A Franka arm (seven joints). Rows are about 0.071 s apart.
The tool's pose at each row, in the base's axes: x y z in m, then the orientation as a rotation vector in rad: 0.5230 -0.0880 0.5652 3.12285 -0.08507 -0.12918; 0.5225 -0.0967 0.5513 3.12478 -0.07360 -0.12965; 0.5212 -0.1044 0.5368 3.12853 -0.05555 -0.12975; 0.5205 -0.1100 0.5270 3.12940 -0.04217 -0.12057; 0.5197 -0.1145 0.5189 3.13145 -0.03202 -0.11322; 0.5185 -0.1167 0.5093 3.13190 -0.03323 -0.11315
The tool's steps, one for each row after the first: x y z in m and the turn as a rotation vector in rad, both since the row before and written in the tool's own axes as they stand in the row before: 0.0011 0.0085 0.0140 0.00134 -0.00024 -0.00743; 0.0003 0.0075 0.0146 0.00290 0.00003 -0.01171; 0.0003 0.0055 0.0099 0.00005 0.00592 -0.00853; -0.0001 0.0044 0.0082 0.00147 0.00475 -0.00653; -0.0005 0.0021 0.0097 0.00049 0.00005 0.00075
